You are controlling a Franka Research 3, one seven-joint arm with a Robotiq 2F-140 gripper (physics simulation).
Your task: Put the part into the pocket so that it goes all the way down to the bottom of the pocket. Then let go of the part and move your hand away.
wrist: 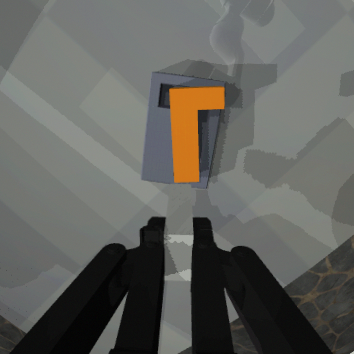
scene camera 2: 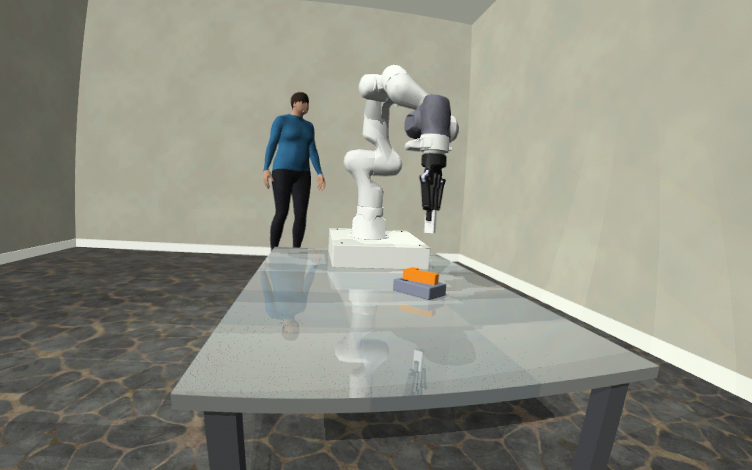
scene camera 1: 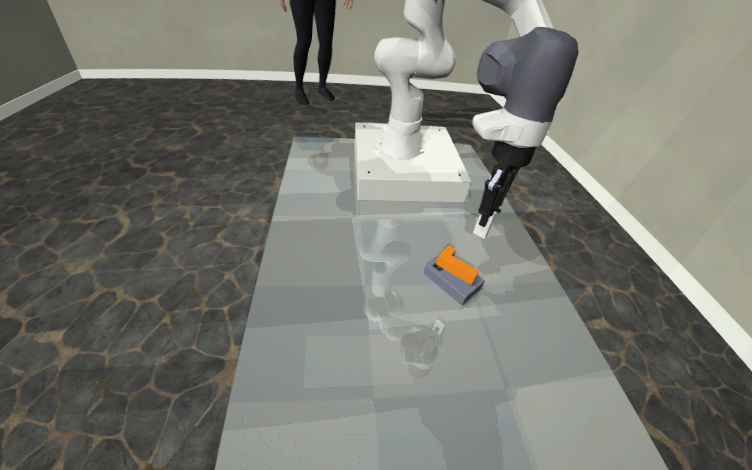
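The orange L-shaped part point(scene camera 1: 457, 268) point(scene camera 2: 421, 276) point(wrist: 186, 140) rests on top of the grey-blue block point(scene camera 1: 446, 286) point(scene camera 2: 413, 288) point(wrist: 159, 142) and stands well above its top face. In the wrist view, the part's short leg points right and reaches the block's right edge. Dark stretches of the pocket point(wrist: 164, 95) show left of the part's corner and right of its long leg; the rest is hidden beneath it. My gripper point(scene camera 1: 481, 227) point(scene camera 2: 429, 222) point(wrist: 179, 201) is shut and empty, raised above the table and behind the part in the scene views, apart from it.
The block stands on the glossy grey table point(scene camera 1: 310, 310) point(scene camera 2: 277, 365), in front of the white robot base point(scene camera 1: 410, 189) point(scene camera 2: 377, 256) and towards the table's right side. A person point(scene camera 1: 313, 44) point(scene camera 2: 293, 144) stands on the floor behind the table.
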